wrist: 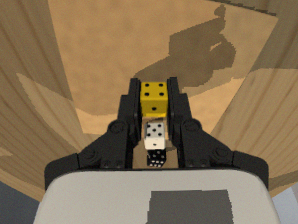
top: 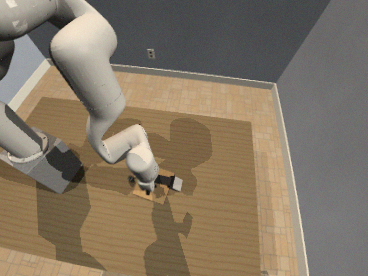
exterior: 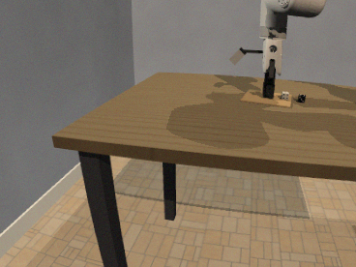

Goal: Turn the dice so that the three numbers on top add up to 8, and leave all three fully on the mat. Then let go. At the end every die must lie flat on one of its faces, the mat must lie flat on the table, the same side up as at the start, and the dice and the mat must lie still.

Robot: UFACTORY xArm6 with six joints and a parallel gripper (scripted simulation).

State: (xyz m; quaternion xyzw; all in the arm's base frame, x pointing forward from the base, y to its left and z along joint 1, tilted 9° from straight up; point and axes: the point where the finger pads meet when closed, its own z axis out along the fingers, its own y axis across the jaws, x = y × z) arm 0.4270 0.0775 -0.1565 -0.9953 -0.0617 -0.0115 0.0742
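Right now the yellow die is 10 mm below my hand. Also, from my hand: black die: 100 mm behind, 20 mm below, 10 mm to the right; tan mat: 20 mm below; white die: 50 mm behind, 10 mm to the right, 10 mm below.
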